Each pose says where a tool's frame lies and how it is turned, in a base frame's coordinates. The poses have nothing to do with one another.
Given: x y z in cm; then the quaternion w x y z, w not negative.
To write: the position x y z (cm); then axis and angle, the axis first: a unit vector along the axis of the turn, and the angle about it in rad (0 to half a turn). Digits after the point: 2 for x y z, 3 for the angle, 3 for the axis.
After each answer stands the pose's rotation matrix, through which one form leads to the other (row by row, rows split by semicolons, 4 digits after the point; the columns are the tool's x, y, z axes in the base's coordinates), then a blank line. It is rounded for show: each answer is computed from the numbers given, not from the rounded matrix.
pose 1, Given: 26.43 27.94 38.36 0.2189 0.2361 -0.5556 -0.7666
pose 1, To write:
26.43 27.94 38.36 0.242 -0.569 -0.786 2.700
-0.7927 0.0733 -0.6052; -0.5980 -0.2868 0.7485; -0.1187 0.9552 0.2712

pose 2, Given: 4.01 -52.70 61.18 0.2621 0.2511 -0.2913 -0.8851
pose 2, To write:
4.01 -52.70 61.18 0.260 -0.302 -0.917 2.611
-0.7365 0.3177 -0.5972; -0.6103 -0.6929 0.3840; -0.2918 0.6473 0.7042

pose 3, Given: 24.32 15.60 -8.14 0.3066 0.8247 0.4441 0.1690
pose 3, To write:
24.32 15.60 -8.14 0.866 0.467 0.178 2.518
0.5484 0.6289 0.5511; 0.8362 -0.4175 -0.3556; 0.0064 0.6559 -0.7549

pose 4, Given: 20.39 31.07 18.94 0.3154 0.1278 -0.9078 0.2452
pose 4, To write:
20.39 31.07 18.94 0.135 -0.957 0.258 2.500
-0.7684 -0.3867 -0.5099; -0.0774 0.8471 -0.5258; 0.6353 -0.3646 -0.6808

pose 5, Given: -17.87 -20.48 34.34 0.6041 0.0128 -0.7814 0.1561
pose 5, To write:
-17.87 -20.48 34.34 0.016 -0.980 0.196 1.844
-0.2698 -0.2086 -0.9400; 0.1686 0.9509 -0.2594; 0.9480 -0.2285 -0.2214

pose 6, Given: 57.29 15.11 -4.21 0.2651 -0.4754 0.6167 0.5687
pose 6, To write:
57.29 15.11 -4.21 -0.493 0.640 0.590 2.605
-0.4074 -0.8879 -0.2137; -0.2848 -0.0988 0.9535; -0.8677 0.4494 -0.2126

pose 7, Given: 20.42 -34.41 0.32 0.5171 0.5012 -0.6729 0.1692
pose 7, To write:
20.42 -34.41 0.32 0.586 -0.786 0.198 2.055
0.0372 -0.8495 -0.5263; -0.4995 0.4403 -0.7460; 0.8655 0.2906 -0.4080

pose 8, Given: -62.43 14.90 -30.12 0.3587 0.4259 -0.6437 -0.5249
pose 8, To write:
-62.43 14.90 -30.12 0.456 -0.690 -0.562 2.408
-0.3798 -0.1718 -0.9090; -0.9249 0.0861 0.3702; 0.0147 0.9814 -0.1916

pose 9, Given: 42.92 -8.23 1.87 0.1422 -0.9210 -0.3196 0.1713
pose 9, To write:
42.92 -8.23 1.87 -0.930 -0.323 0.173 2.856
0.7370 0.5400 -0.4064; 0.6375 -0.7553 0.1524; -0.2247 -0.3714 -0.9009

